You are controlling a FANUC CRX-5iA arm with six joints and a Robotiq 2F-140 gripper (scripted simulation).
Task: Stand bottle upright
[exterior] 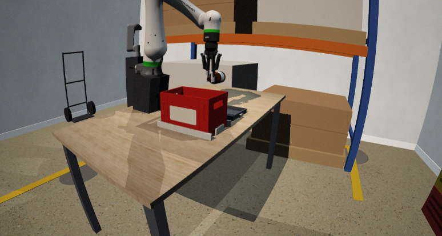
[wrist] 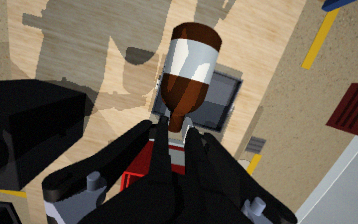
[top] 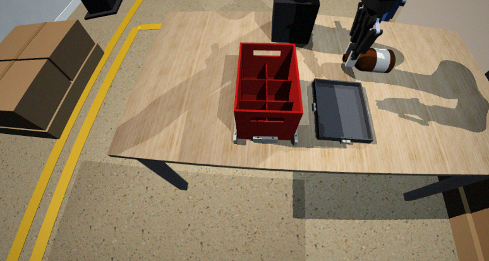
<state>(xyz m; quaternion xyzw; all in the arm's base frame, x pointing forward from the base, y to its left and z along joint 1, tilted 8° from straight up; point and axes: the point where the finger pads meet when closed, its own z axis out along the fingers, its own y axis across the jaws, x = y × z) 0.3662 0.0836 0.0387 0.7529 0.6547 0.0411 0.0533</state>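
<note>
My gripper is now 10 mm short of the brown bottle, 60 mm to the right of it and 20 mm above it. From my hand the other things lie so: dark grey tray: 70 mm ahead, 20 mm to the left, 210 mm below; then red crate: 10 mm ahead, 260 mm to the right, 140 mm below.
</note>
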